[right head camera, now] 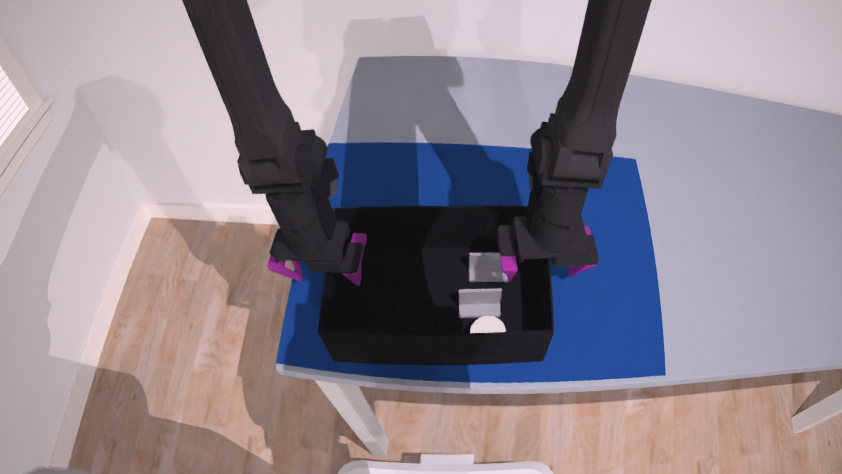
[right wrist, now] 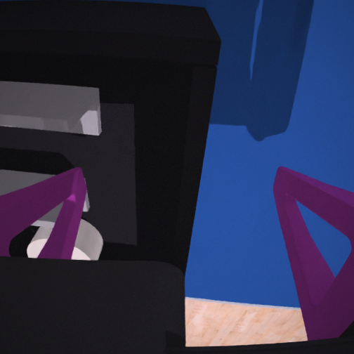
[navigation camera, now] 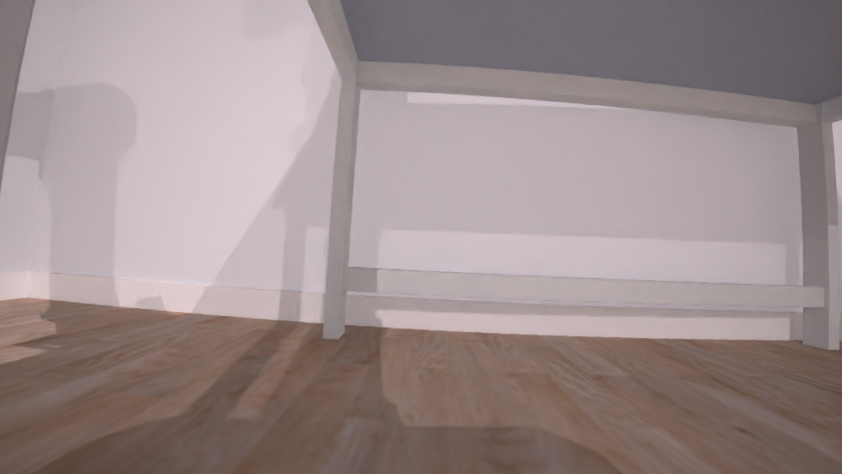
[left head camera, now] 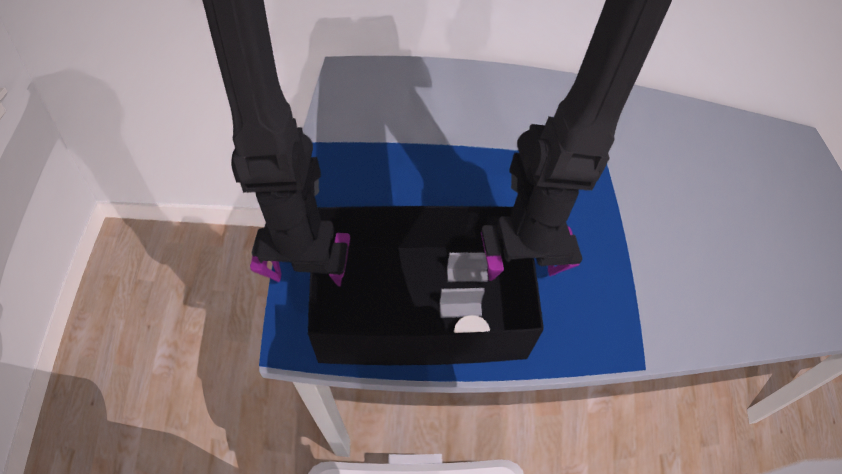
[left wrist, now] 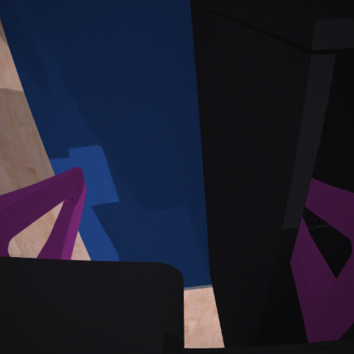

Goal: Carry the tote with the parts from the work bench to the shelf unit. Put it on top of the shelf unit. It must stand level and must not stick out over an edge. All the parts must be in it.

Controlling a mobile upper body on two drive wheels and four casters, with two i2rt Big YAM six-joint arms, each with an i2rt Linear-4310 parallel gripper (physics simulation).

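Frame: origin at the left arm's base, x ahead, y left, z up, level; centimetres.
Seen in the pictures: left gripper, between the fingertips: point(left head camera: 309, 280); right gripper, between the fingertips: point(right head camera: 540, 275) point(left head camera: 520, 275).
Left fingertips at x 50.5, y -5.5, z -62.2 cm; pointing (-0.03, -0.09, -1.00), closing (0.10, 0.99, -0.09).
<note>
A point is followed by its place in that frame.
The black tote point(left head camera: 424, 347) {x 38.2, y -21.8, z -58.3 cm} point(right head camera: 441, 348) {x 38.2, y -22.6, z -58.6 cm} point(left wrist: 245, 125) stands on the blue mat of the work bench. Two light grey angled parts, a far one point(left head camera: 467, 267) {x 53.8, y -28.9, z -63.5 cm} point(right head camera: 484, 267) {x 53.8, y -28.3, z -63.4 cm} point(right wrist: 45, 102) and a near one point(left head camera: 461, 303) {x 47.7, y -27.7, z -63.6 cm} point(right head camera: 480, 303) {x 47.7, y -27.7, z -63.5 cm}, and a white round part point(left head camera: 471, 325) {x 43.1, y -28.7, z -61.9 cm} point(right head camera: 487, 325) {x 43.2, y -28.7, z -61.9 cm} point(right wrist: 92, 237) lie in its right half. My left gripper point(left head camera: 307, 281) {x 50.5, y -5.5, z -62.2 cm} point(right head camera: 328, 281) {x 50.5, y -5.5, z -62.2 cm} point(left wrist: 179, 177) is open, with one finger on each side of the tote's left wall. My right gripper point(left head camera: 522, 276) {x 51.1, y -36.6, z -61.6 cm} point(right head camera: 540, 276) {x 51.1, y -36.6, z -61.6 cm} point(right wrist: 179, 177) is open and straddles the right wall. The shelf unit does not show.
The blue mat point(left head camera: 589, 306) {x 46.6, y -48.7, z -64.6 cm} point(right head camera: 612, 312) {x 45.8, y -48.9, z -64.6 cm} covers the left part of the grey bench top point(left head camera: 707, 206) {x 68.4, y -84.1, z -64.8 cm} point(right head camera: 736, 235) {x 60.7, y -80.2, z -64.8 cm}. Walls stand behind the bench and at the left. A bench leg point(navigation camera: 341, 206) {x 102.7, y -6.6, z -107.6 cm} and a low crossbar point(navigation camera: 577, 287) {x 100.8, y -68.5, z -125.3 cm} show in the navigation view.
</note>
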